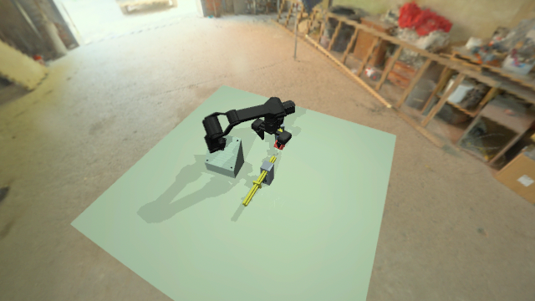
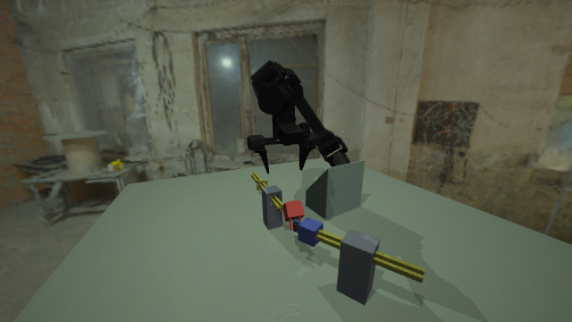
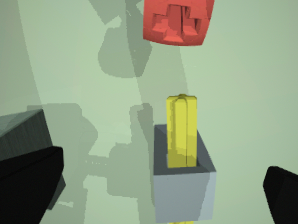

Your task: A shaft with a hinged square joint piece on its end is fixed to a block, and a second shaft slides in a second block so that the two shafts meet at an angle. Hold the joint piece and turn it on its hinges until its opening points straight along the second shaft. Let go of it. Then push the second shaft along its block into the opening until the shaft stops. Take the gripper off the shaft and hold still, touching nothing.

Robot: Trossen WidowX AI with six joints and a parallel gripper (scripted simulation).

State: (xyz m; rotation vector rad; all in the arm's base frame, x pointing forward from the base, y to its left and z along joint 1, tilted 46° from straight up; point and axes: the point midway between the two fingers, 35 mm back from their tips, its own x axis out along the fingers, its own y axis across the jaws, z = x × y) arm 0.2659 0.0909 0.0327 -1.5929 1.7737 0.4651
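The red joint piece is 80 mm to the left of my gripper tip, 80 mm below it and 20 mm ahead of it.
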